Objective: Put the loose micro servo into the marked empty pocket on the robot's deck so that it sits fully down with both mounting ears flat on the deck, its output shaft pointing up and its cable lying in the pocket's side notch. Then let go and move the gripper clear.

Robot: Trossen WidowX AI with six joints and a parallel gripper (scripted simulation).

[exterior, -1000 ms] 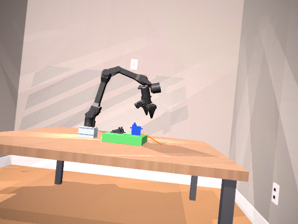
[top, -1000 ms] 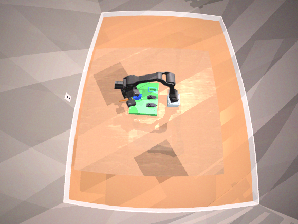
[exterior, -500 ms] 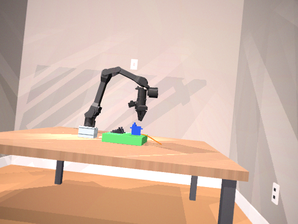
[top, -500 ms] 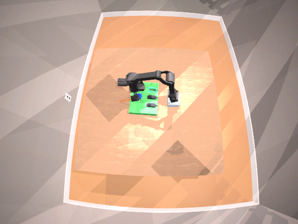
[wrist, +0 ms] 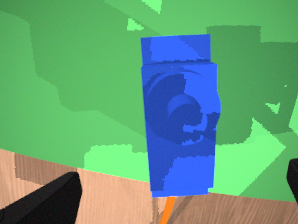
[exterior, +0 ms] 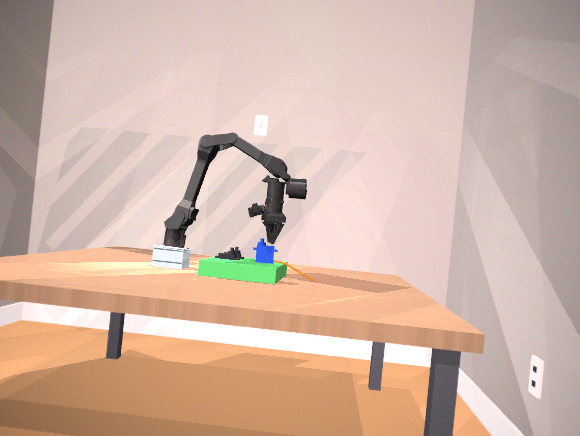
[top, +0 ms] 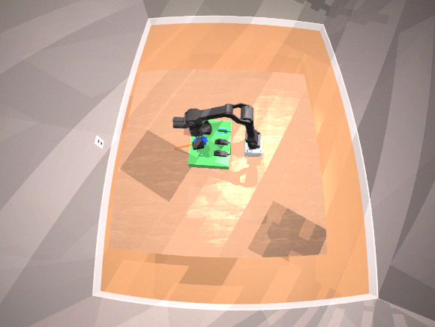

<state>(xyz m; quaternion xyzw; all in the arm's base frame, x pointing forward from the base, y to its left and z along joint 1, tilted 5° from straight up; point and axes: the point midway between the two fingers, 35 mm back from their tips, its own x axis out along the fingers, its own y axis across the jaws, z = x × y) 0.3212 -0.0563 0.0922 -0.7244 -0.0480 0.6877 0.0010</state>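
My gripper tip is 30 mm past the green deck, 10 mm to the left of it and 90 mm above it.
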